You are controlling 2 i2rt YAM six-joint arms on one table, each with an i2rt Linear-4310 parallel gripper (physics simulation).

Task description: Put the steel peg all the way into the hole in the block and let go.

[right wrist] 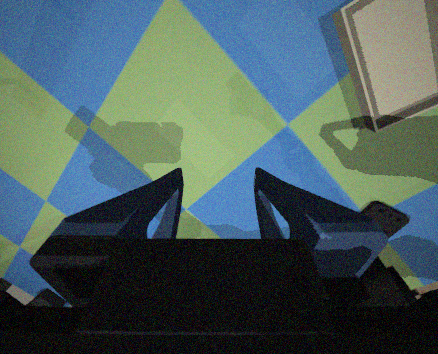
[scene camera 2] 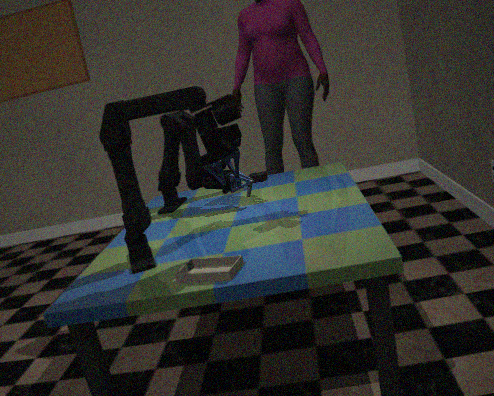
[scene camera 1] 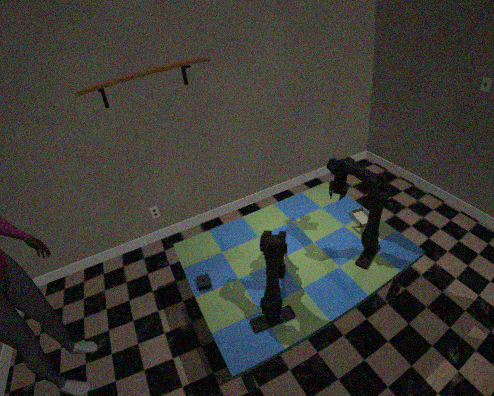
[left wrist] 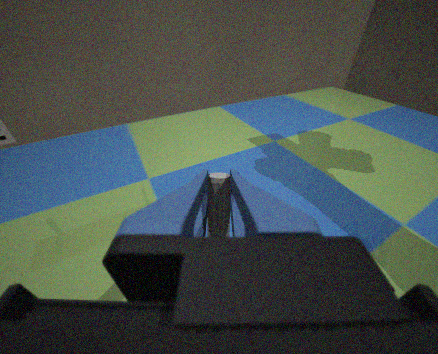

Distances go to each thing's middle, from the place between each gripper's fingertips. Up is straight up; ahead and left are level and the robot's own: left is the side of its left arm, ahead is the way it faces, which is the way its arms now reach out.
My right gripper is now 9 cm past the shallow tray (scene camera 2: 213,269), 18 cm to the left of it and 18 cm above it.
The shallow tray is 130 mm behind my left hand, 580 mm to the right of it and 80 mm below it.
